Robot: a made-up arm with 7 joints. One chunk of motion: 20 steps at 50 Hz.
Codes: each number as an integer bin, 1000 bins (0 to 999) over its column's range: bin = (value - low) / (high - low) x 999, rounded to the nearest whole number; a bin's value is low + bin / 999 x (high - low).
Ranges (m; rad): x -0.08..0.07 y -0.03..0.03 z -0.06..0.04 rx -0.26..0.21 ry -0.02..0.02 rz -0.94..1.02
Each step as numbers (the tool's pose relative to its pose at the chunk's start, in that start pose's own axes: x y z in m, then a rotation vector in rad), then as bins.
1 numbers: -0.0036 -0.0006 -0.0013 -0.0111 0.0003 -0.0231
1 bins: 509 490 586 529 507 467
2 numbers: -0.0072 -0.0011 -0.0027 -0.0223 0.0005 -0.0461
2 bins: 485 481 572 505 512 456
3 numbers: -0.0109 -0.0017 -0.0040 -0.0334 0.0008 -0.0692
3 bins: 460 471 559 482 519 444
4 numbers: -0.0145 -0.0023 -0.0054 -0.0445 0.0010 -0.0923
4 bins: 436 461 545 458 524 432
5 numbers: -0.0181 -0.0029 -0.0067 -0.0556 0.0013 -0.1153
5 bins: 412 451 532 434 532 420
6 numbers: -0.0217 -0.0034 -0.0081 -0.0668 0.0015 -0.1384
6 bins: 388 443 518 411 537 409
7 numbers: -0.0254 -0.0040 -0.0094 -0.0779 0.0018 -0.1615
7 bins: 364 433 505 387 544 397
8 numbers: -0.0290 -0.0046 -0.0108 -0.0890 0.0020 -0.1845
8 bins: 340 423 492 363 549 385
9 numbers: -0.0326 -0.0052 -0.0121 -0.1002 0.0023 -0.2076
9 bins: 316 413 479 340 557 373
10 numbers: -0.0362 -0.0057 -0.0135 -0.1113 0.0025 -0.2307
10 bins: 292 405 465 316 562 362
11 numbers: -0.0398 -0.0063 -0.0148 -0.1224 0.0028 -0.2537
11 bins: 268 395 452 292 569 350
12 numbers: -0.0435 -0.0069 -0.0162 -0.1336 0.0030 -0.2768
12 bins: 243 385 438 269 574 338
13 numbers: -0.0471 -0.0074 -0.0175 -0.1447 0.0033 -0.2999
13 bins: 219 376 425 245 582 326
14 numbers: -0.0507 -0.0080 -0.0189 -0.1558 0.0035 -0.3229
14 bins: 195 366 411 221 587 315
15 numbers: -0.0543 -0.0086 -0.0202 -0.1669 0.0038 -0.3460
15 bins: 171 356 398 198 594 303
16 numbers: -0.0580 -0.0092 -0.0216 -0.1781 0.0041 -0.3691
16 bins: 147 346 384 174 602 291
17 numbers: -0.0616 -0.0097 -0.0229 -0.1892 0.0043 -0.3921
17 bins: 123 338 371 150 607 279
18 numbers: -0.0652 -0.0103 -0.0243 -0.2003 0.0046 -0.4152
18 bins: 99 328 357 127 614 267
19 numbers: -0.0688 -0.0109 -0.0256 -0.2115 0.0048 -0.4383
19 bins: 75 318 344 103 619 256
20 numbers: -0.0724 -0.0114 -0.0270 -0.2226 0.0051 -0.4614
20 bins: 51 310 330 79 627 244
